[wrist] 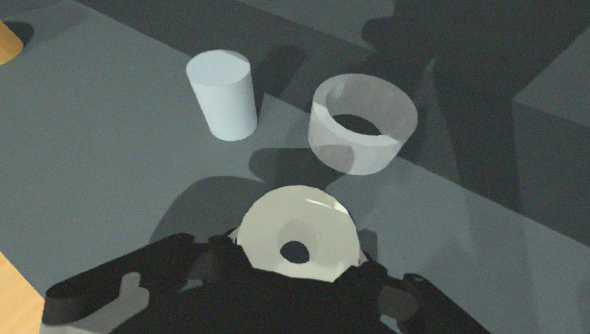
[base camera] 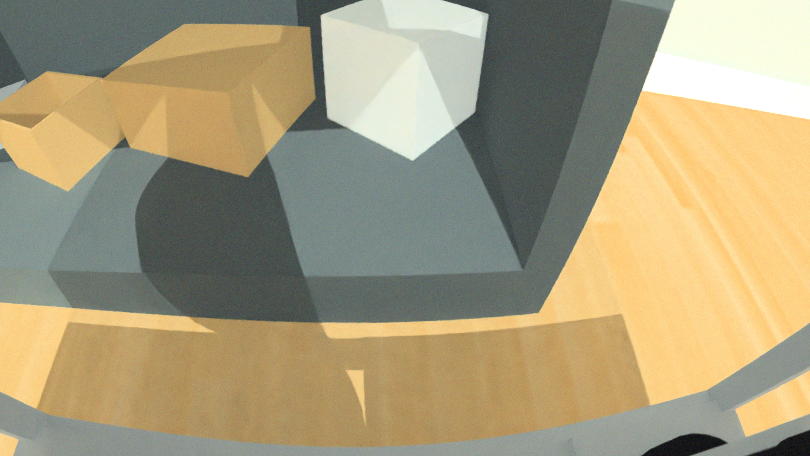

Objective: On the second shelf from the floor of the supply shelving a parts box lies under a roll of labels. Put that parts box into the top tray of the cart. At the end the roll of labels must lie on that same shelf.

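Places are measured from the arm's base along level axes (x up, y right, z ahead), in centimetres.
Where they show: gripper, fingertip midpoint: (wrist: 296,245).
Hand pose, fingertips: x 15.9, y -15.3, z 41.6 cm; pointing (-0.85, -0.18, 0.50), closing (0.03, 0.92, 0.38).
Note:
Things, the pixels of their top centre, and the offset from my fingertips. "spot": a spot on its surface instead. Level surfaces: height alone.
- cream disc with a hole, top centre: (wrist: 299,238) dx +3.9, dy +0.2, dz -0.5 cm
- grey shelf board at its surface level: dx -2.2 cm
- white cylinder at its top centre: (wrist: 218,66) dx +4.8, dy -13.6, dz +8.3 cm
- pale open ring at its top centre: (wrist: 364,105) dx +2.6, dy -1.1, dz +14.1 cm
- orange piece at a spot on its surface: (wrist: 7,45) spot: dx -1.0, dy -45.1, dz +1.5 cm
- white box at its top centre: (base camera: 406,11) dx -34.9, dy +18.7, dz +9.4 cm
The roll of labels, a cream disc with a hole (wrist: 267,222), is in the wrist view at lower centre. My gripper (wrist: 296,245) is shut on it, with one black finger at each side. The roll is held above a grey shelf board (wrist: 125,135), and its shadow falls on the board; dark grey shows through its hole. The parts box does not show in either view. I cannot make out the cart's top tray.
A white cylinder (wrist: 230,105) and a pale open ring (wrist: 360,155) stand on the board beyond the roll; an orange piece (wrist: 7,45) is at the left edge. The base view shows cardboard boxes (base camera: 181,113) (base camera: 68,135), a white box (base camera: 368,73) and a grey side panel (base camera: 583,141).

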